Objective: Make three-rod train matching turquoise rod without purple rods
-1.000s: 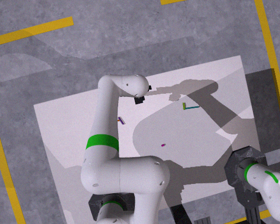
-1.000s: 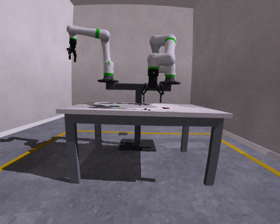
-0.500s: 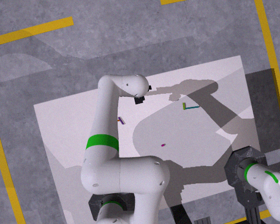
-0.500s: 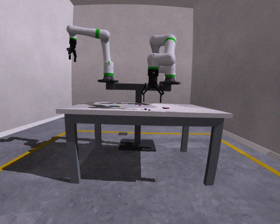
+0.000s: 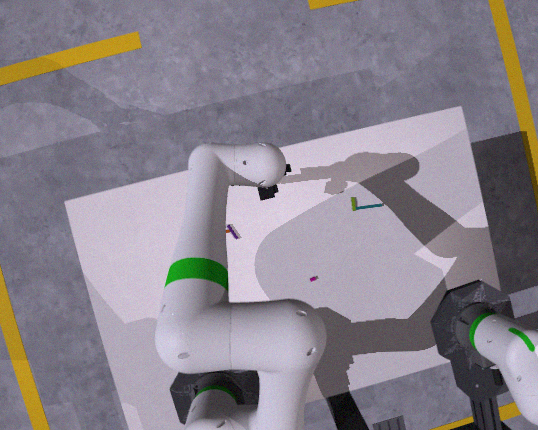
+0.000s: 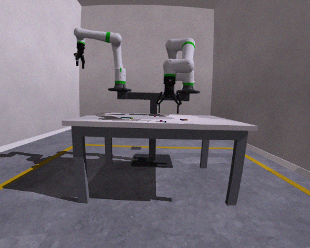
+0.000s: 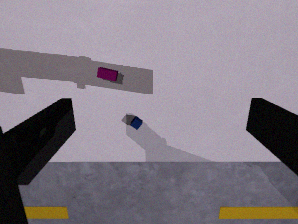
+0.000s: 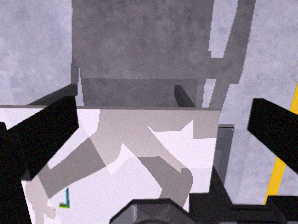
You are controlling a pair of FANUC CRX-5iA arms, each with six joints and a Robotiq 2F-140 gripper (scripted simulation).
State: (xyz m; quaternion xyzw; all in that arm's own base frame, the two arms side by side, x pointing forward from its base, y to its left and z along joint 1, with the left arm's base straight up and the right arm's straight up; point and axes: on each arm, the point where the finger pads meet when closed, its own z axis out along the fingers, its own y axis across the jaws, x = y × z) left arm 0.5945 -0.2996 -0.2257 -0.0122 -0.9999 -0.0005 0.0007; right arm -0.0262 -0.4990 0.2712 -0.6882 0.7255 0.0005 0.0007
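Note:
Now: left hand 30 mm short of the blue rod, 20 mm to the left of it and 70 mm above it. Also, from my left hand: lime rod: 170 mm behind, 320 mm to the right, 70 mm below; then purple rod: 170 mm behind, 140 mm to the left, 70 mm below; then orange rod: 160 mm behind, 170 mm to the left, 70 mm below.

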